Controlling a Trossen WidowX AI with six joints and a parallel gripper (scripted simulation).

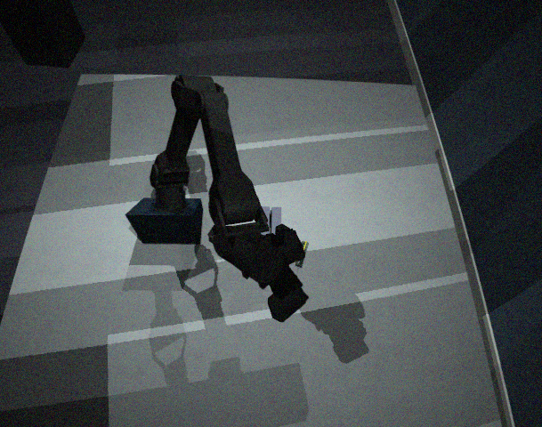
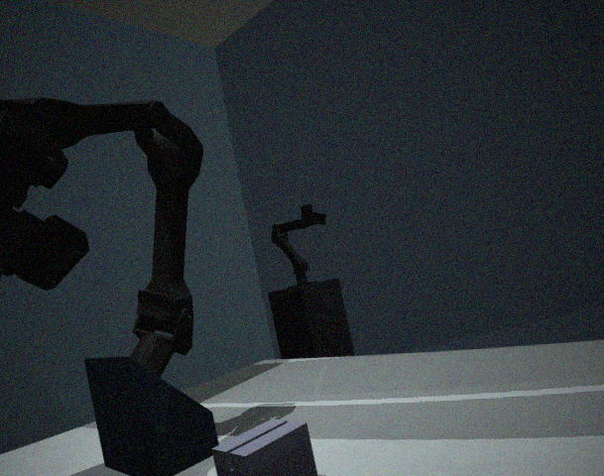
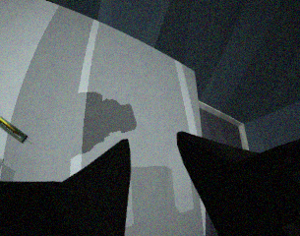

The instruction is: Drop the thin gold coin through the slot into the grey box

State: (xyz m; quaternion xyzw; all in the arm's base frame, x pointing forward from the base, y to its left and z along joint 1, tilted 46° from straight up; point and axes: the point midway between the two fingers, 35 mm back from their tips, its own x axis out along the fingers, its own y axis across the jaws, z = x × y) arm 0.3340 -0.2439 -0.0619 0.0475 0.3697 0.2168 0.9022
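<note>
The gold coin lies 260 mm below my gripper tip, 200 mm to the left of it and 20 mm ahead of it.
</note>
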